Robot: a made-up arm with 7 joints. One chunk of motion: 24 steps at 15 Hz.
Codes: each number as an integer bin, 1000 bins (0 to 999) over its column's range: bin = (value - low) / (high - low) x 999, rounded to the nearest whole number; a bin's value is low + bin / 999 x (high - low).
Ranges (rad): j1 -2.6..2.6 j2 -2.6..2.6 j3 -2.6..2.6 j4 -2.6..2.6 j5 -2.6..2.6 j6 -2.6..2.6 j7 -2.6..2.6
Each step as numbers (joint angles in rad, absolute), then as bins.
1 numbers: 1.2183 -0.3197 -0.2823 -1.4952 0.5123 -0.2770 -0.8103
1 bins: 734 438 445 212 598 446 344
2 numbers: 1.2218 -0.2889 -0.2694 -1.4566 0.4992 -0.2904 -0.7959
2 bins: 734 444 448 220 595 444 347
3 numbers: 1.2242 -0.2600 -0.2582 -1.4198 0.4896 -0.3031 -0.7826
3 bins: 735 450 450 227 594 441 349
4 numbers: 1.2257 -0.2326 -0.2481 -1.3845 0.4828 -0.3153 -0.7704
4 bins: 735 455 452 234 592 439 351
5 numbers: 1.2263 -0.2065 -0.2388 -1.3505 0.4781 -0.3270 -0.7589
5 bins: 735 460 454 240 591 437 354
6 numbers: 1.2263 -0.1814 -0.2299 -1.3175 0.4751 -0.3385 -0.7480
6 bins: 735 465 455 246 591 434 356
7 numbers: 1.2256 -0.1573 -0.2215 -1.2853 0.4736 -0.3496 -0.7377
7 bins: 735 469 457 253 590 432 358
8 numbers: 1.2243 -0.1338 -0.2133 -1.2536 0.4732 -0.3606 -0.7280
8 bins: 735 474 459 259 590 430 360
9 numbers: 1.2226 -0.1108 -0.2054 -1.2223 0.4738 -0.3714 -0.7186
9 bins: 734 478 460 265 591 428 361
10 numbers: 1.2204 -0.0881 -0.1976 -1.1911 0.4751 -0.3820 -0.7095
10 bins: 734 483 462 271 591 426 363
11 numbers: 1.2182 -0.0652 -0.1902 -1.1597 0.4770 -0.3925 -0.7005
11 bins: 734 487 463 277 591 424 365
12 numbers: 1.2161 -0.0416 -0.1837 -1.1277 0.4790 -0.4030 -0.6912
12 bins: 733 492 464 283 592 422 367
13 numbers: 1.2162 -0.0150 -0.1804 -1.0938 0.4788 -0.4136 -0.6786
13 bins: 733 497 465 289 591 420 369
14 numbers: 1.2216 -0.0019 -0.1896 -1.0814 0.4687 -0.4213 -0.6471
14 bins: 734 499 463 292 590 419 375
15 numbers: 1.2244 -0.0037 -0.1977 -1.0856 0.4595 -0.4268 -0.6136
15 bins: 735 499 462 291 588 418 382
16 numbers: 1.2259 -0.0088 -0.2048 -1.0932 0.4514 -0.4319 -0.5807
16 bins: 735 498 460 289 586 417 388
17 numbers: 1.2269 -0.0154 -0.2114 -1.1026 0.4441 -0.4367 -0.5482
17 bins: 735 497 459 288 585 416 394
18 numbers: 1.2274 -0.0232 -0.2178 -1.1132 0.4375 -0.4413 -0.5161
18 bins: 735 495 458 286 584 415 400
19 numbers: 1.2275 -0.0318 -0.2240 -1.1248 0.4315 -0.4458 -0.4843
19 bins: 735 493 456 283 582 414 406
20 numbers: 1.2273 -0.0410 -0.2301 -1.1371 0.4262 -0.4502 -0.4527
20 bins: 735 492 455 281 581 413 413
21 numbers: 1.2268 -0.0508 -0.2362 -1.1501 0.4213 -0.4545 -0.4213
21 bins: 735 490 454 279 580 412 419
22 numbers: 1.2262 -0.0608 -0.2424 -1.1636 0.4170 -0.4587 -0.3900
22 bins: 735 488 453 276 580 411 425
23 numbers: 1.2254 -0.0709 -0.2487 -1.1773 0.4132 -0.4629 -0.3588
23 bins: 735 486 452 273 579 411 431
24 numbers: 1.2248 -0.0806 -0.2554 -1.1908 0.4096 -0.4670 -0.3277
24 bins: 735 484 450 271 578 410 437
